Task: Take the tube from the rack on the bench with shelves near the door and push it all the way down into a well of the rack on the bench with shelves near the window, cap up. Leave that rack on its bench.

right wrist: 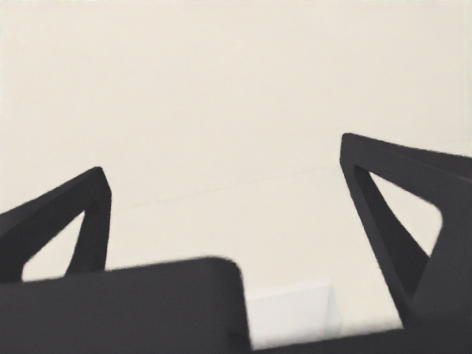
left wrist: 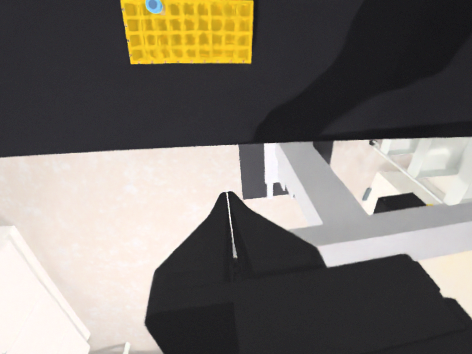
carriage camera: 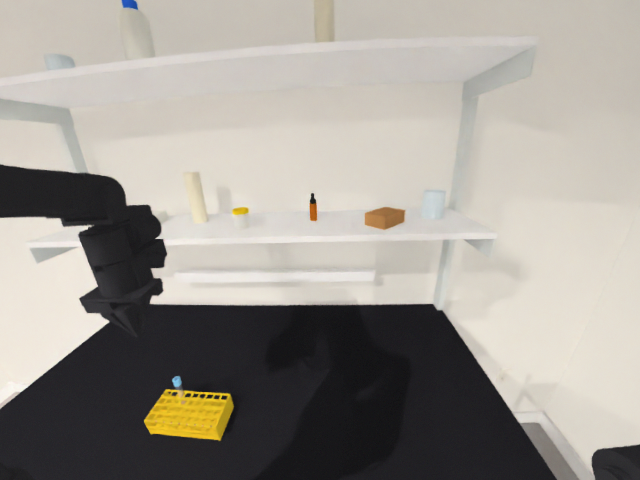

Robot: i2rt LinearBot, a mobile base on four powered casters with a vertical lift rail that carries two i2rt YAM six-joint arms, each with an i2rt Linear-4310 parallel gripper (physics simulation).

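Observation:
A yellow rack stands on the black bench top, in the lower left of the carriage view and at the top of the left wrist view. A tube with a light blue cap stands cap up in the rack's back row, near its left end. My left gripper is shut and empty, above the bench, apart from the rack. My right gripper is open and empty, facing a pale wall. Its fingers do not show in the carriage view.
Two white shelves hang over the bench, held by grey uprights. The lower shelf holds a cream cylinder, a yellow-lidded jar, an orange bottle, a brown box and a light blue cup.

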